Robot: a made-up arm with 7 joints. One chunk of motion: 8 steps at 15 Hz.
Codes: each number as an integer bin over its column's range. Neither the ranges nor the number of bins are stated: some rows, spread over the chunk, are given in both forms.
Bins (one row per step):
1: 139 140 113 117 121 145 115
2: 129 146 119 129 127 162 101
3: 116 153 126 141 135 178 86
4: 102 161 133 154 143 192 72
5: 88 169 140 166 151 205 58
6: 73 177 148 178 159 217 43
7: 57 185 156 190 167 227 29
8: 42 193 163 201 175 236 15
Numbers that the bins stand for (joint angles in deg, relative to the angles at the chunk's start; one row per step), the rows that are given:
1: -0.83 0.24 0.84 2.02 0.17 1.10 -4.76
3: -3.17 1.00 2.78 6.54 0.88 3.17 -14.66
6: -7.56 2.41 6.05 13.51 2.11 5.62 -29.33
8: -10.72 3.35 8.29 17.84 2.92 6.81 -38.88
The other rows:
2: -1.85 0.59 1.73 4.28 0.47 2.16 -9.54
4: -4.60 1.47 3.82 8.99 1.29 4.05 -19.44
5: -6.03 1.94 4.86 11.25 1.70 4.86 -24.21
7: -9.19 2.88 7.25 15.76 2.51 6.24 -34.11

